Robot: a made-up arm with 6 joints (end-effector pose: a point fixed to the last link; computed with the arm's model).
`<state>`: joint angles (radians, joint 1 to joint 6).
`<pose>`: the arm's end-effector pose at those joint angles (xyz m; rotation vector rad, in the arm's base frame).
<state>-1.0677 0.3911 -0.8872 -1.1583 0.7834 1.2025</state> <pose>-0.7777 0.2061 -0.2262 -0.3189 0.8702 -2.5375</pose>
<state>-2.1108 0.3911 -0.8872 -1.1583 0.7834 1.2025</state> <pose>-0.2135 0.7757 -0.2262 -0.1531 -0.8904 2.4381</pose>
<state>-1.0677 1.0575 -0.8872 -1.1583 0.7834 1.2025</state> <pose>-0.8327 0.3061 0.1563 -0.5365 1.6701 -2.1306</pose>
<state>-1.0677 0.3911 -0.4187 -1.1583 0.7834 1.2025</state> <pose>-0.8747 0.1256 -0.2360 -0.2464 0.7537 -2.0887</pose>
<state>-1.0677 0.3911 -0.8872 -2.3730 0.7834 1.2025</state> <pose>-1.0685 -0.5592 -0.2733 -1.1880 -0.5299 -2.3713</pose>
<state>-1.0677 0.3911 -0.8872 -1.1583 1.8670 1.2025</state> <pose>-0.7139 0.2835 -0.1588 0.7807 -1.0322 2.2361</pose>
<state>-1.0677 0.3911 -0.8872 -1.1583 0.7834 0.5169</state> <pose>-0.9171 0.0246 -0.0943 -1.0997 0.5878 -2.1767</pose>
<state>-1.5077 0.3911 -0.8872 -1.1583 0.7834 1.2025</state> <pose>-0.6158 0.5177 -0.2262 -0.1366 1.0342 -2.9358</pose>
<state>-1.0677 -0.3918 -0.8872 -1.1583 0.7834 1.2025</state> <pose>-0.5870 -0.1404 -0.4720 -0.0300 -0.1547 -2.6911</pose>
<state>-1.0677 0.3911 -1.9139 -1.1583 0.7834 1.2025</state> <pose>-0.5153 0.2046 -0.2789 0.3410 -0.7456 2.4224</pose>
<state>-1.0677 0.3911 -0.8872 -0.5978 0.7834 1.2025</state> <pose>-0.6094 0.3920 0.0822 0.1439 1.4599 -2.3331</pose>
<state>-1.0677 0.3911 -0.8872 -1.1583 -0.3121 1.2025</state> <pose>-0.7156 0.1276 -0.2960 0.2162 0.3459 -1.6685</pose>
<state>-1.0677 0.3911 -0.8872 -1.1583 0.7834 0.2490</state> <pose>-0.9286 -0.0475 -0.0189 -1.3625 0.4666 -1.9840</pose>
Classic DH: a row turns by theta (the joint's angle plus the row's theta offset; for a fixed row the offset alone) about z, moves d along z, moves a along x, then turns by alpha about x. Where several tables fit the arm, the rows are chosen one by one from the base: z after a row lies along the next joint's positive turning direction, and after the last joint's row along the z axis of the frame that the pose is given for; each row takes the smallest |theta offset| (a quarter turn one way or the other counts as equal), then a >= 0, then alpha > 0; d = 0 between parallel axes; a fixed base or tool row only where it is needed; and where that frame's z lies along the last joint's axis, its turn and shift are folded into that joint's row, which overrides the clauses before.
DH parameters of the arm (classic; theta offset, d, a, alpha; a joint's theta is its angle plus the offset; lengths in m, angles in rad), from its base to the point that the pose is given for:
joint 1: 0 0.13 -0.06 -1.5708
joint 2: 0 -0.59 -0.05 1.5708
joint 3: 0 0.14 0.11 -1.5708
joint 4: -1.5708 -0.1 0.05 1.5708
joint 5: 0 0.4 0.12 -1.5708
joint 6: 1.5708 -0.04 0.1 1.5708
tool (fixed): 0 -0.38 0 0

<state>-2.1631 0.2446 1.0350 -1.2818 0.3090 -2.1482</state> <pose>-0.6183 0.7104 0.3191 1.9651 2.2655 -0.0295</pose>
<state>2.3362 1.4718 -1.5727 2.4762 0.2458 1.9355</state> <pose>0.7863 1.2828 0.3255 -0.1506 -1.8311 1.7824</pose>
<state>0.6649 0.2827 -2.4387 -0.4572 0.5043 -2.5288</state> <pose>0.5404 -0.1401 0.5032 -2.3259 -1.3327 0.5961</pose>
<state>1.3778 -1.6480 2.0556 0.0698 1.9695 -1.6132</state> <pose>0.5313 -0.2878 -0.0873 0.4465 0.9612 0.1786</pose>
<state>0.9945 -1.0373 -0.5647 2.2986 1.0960 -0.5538</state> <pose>0.6245 -0.7082 0.2247 -0.4019 0.3844 1.6978</pose>
